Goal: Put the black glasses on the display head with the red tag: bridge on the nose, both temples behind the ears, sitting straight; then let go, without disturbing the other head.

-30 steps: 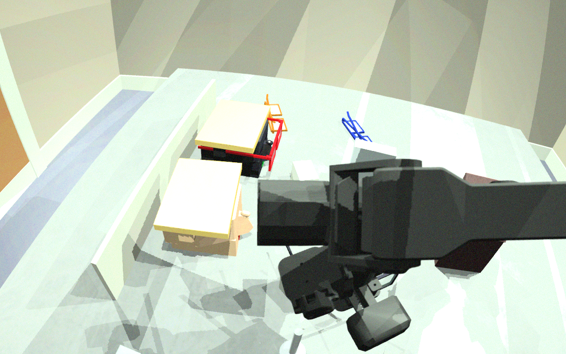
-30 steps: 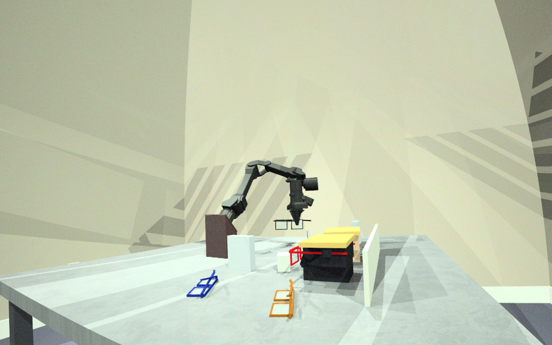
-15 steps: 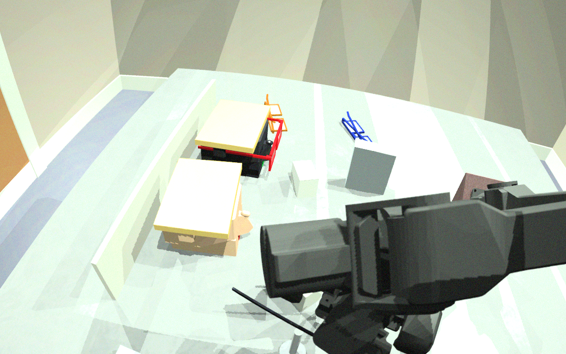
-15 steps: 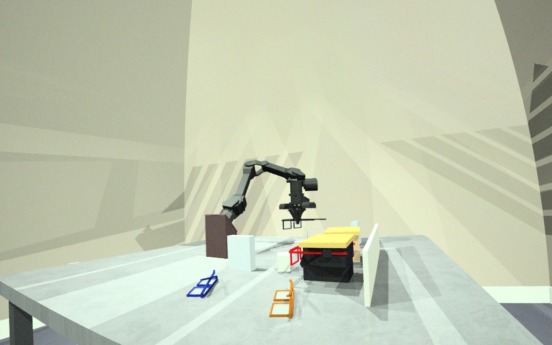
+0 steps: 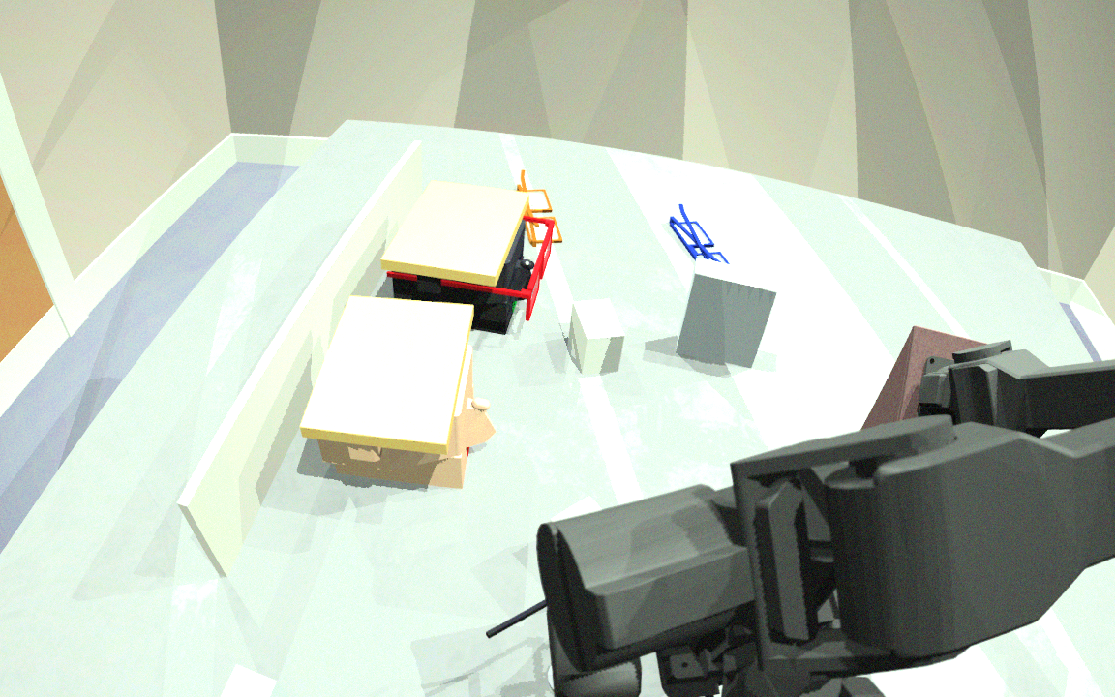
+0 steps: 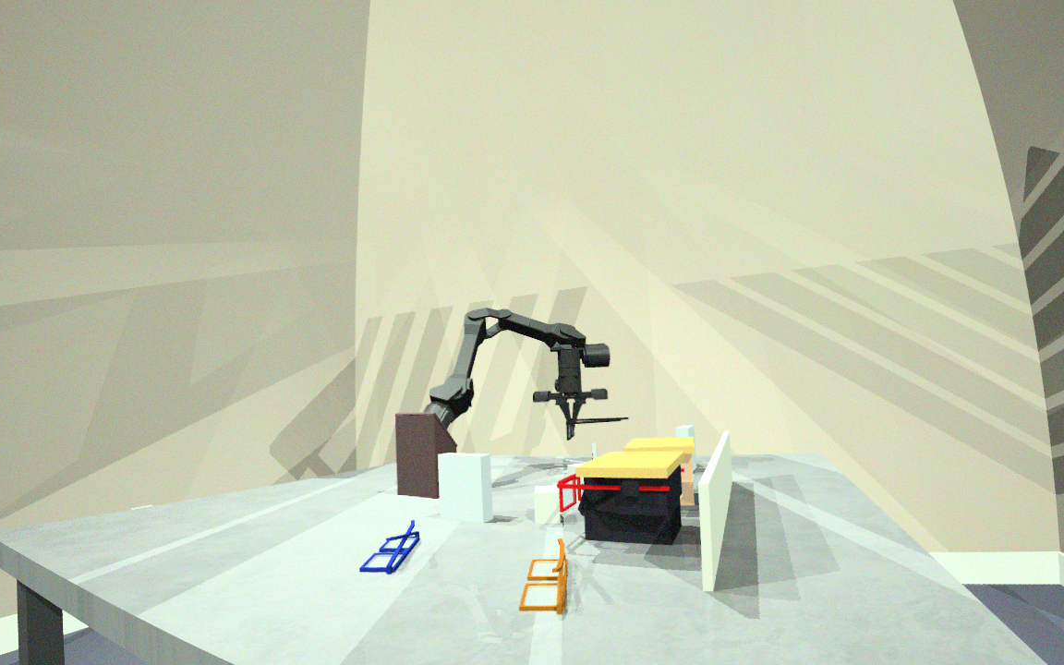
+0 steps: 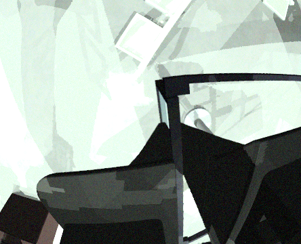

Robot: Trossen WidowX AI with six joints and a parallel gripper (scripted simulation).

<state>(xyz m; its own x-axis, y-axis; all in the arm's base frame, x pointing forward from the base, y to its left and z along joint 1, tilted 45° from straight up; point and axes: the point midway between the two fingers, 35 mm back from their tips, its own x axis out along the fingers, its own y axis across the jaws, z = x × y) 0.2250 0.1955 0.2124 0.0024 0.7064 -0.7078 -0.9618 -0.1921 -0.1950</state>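
Right now the white peg is 70 mm ahead of my gripper tip, 40 mm to the right of it and 90 mm below it. Also, from my gripper tip: white wall panel 390 mm ahead, 340 mm to the right, 60 mm below; tan display head 250 mm ahead, 240 mm to the right, 60 mm below; black display head 250 mm ahead, 460 mm to the right, 60 mm below.
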